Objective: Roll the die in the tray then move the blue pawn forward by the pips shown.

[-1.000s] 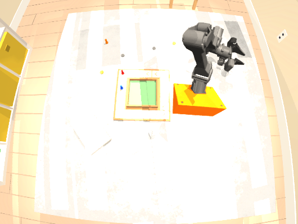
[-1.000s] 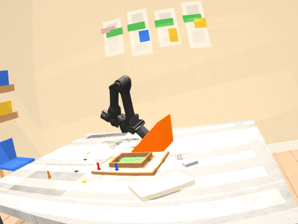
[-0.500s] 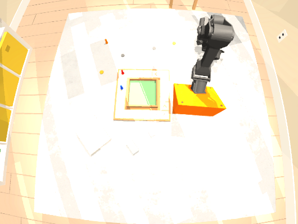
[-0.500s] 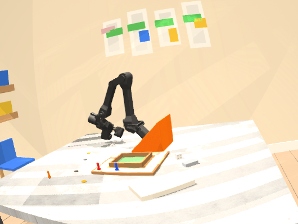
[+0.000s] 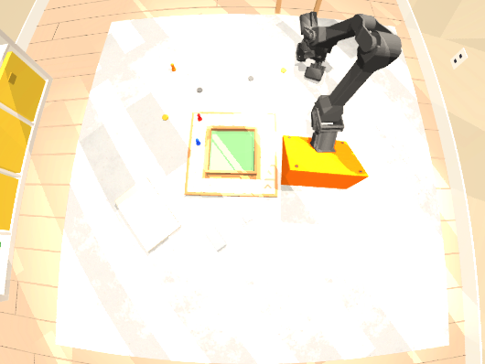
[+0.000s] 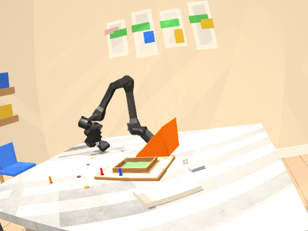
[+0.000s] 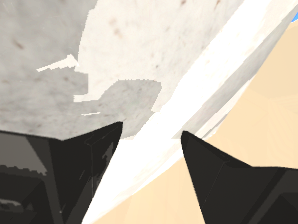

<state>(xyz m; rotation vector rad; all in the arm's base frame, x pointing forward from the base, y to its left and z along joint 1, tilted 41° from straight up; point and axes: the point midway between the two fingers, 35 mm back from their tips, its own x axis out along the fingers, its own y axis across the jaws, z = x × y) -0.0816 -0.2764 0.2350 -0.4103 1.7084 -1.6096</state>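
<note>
My gripper tip is 480 mm short of the red pawn, 230 mm to the right of it and 10 mm below it. Also, from my gripper tip: green tray 380 mm ahead, 350 mm to the left, 10 mm below; then orange pawn 580 mm ahead, 10 mm to the right, 10 mm below; then blue pawn 490 mm ahead, 320 mm to the left, 10 mm above.
</note>
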